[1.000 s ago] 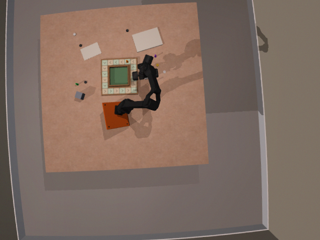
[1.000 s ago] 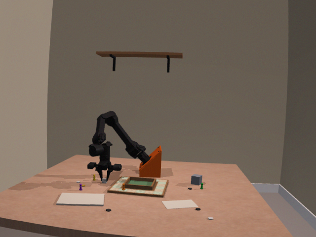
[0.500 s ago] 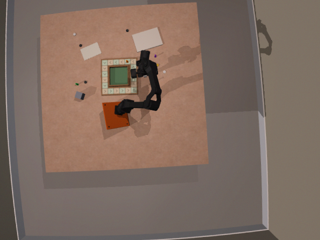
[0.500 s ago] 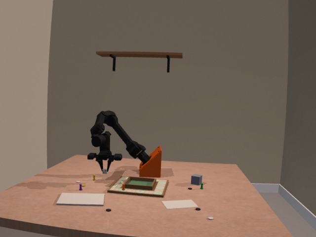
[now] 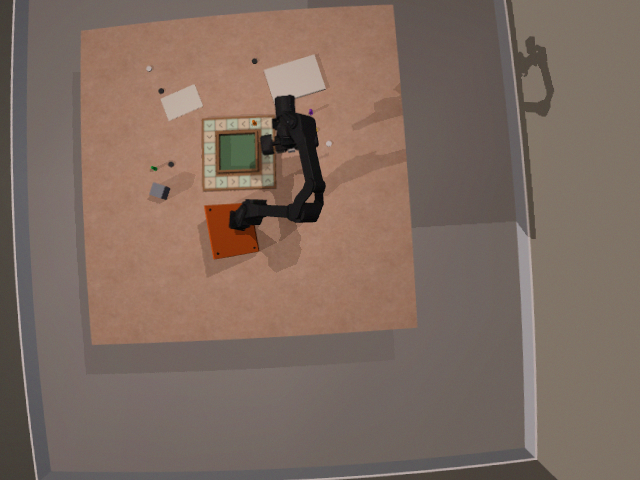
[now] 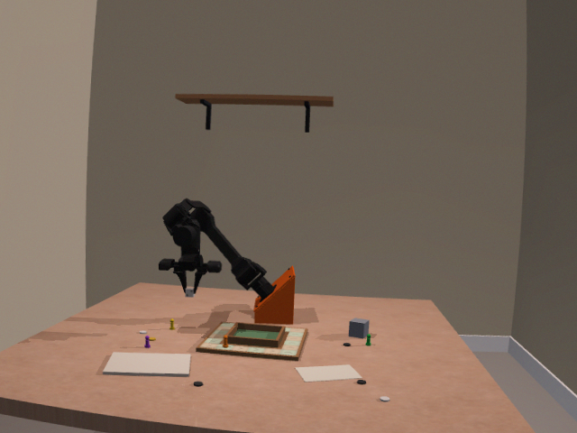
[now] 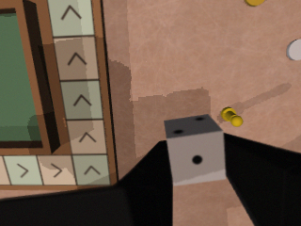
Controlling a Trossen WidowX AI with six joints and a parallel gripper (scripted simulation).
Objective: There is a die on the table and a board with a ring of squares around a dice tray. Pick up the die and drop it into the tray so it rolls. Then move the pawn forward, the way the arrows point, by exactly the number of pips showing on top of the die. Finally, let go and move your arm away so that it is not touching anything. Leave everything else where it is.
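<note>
Now: gripper tip 15 cm to the right of the orange pawn, 13 cm short of it and 10 cm above it. Also, from my gripper tip: grey die: right at my gripper tip; purple pawn: 18 cm ahead, 11 cm below, 6 cm to the right; yellow pawn: 11 cm below, 7 cm to the right, 2 cm behind.
</note>
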